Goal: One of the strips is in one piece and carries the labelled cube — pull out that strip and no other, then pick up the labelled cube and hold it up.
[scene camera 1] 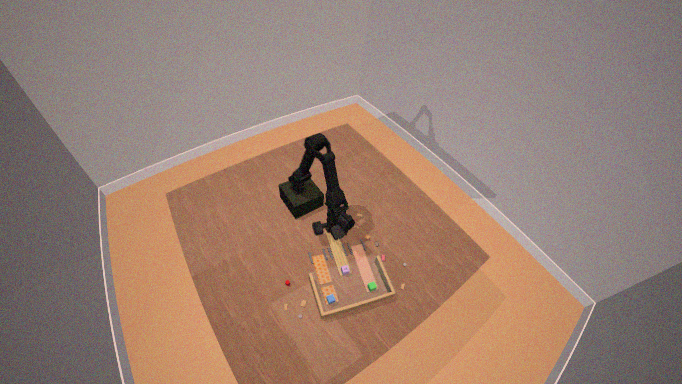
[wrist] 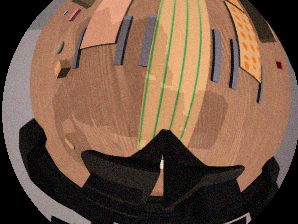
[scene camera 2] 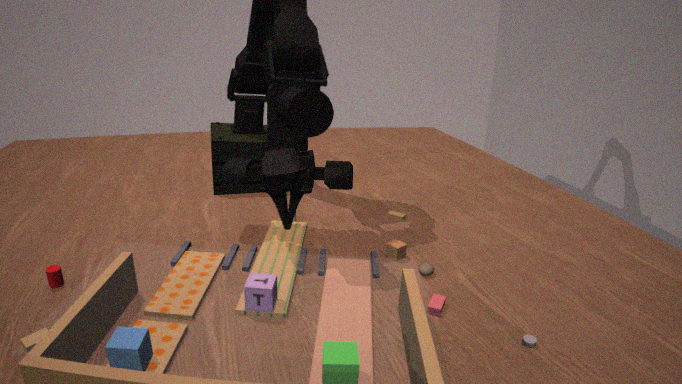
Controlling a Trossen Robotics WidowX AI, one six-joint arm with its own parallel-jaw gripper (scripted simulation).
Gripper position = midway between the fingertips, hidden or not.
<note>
I see my gripper (scene camera 2: 287, 228) and a strip (scene camera 2: 278, 239).
My gripper shows as well in the wrist view (wrist: 165, 133).
</note>
